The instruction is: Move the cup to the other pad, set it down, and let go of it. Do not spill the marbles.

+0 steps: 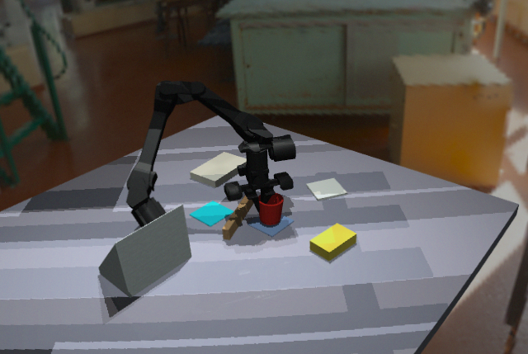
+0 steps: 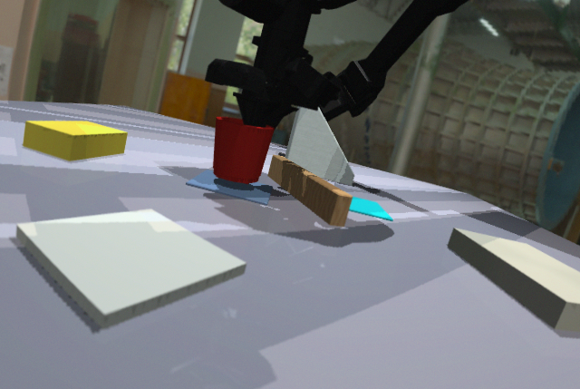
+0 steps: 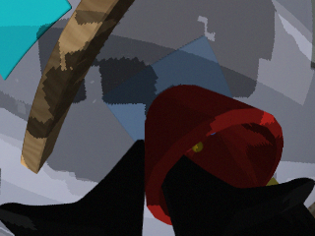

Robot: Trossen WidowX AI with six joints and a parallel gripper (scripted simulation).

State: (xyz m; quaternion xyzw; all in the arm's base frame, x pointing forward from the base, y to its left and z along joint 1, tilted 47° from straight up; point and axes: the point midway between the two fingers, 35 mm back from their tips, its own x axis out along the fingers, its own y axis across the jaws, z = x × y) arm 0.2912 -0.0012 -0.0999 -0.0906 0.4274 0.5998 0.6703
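Now: gripper tip 60 mm past the bright cyan pad, 160 mm to the right of it and 60 mm above it. Round my gripper tip: wooden bar 20 mm behind, 70 mm to the left, 40 mm below; then dull blue pad 30 mm ahead, 10 mm to the right, 60 mm below; then red cup 30 mm ahead, 20 mm to the right.
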